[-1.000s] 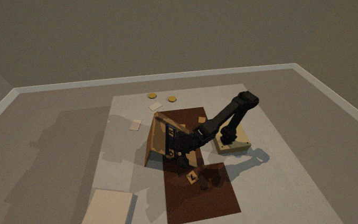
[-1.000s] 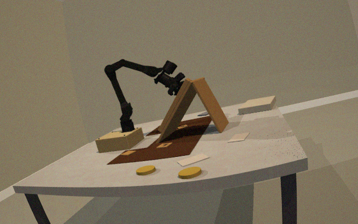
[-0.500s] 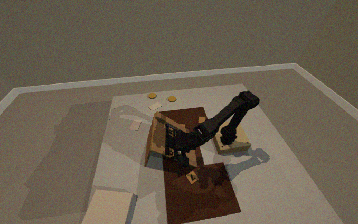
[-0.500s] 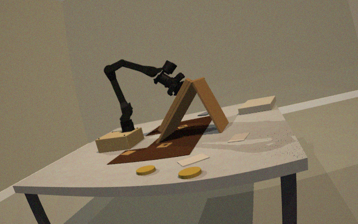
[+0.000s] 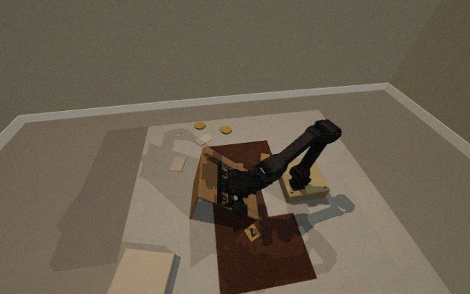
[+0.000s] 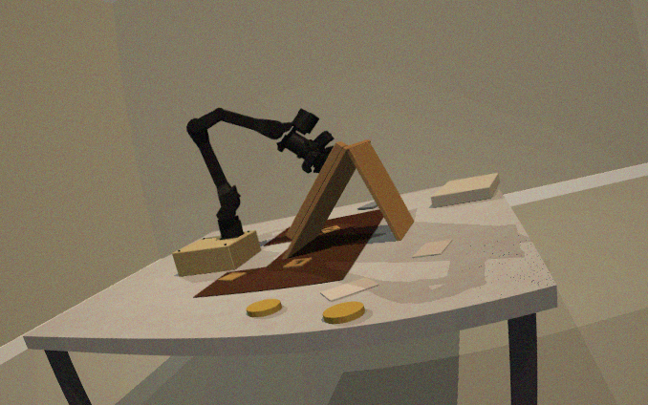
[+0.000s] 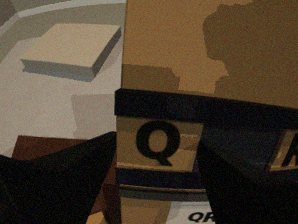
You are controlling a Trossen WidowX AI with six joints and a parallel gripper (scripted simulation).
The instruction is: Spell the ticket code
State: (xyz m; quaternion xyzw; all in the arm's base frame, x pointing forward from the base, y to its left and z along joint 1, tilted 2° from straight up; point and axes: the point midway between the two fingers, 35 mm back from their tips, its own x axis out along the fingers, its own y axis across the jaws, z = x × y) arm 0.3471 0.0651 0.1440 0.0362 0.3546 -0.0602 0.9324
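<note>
The white ticket lies 7 cm behind my gripper tip, 5 cm to the right of it and 7 cm below it. The rest, counted from my gripper tip: flat beige box 37 cm ahead, 24 cm to the left, 16 cm below; then brown mat 17 cm behind, 9 cm to the right, 18 cm below.
</note>
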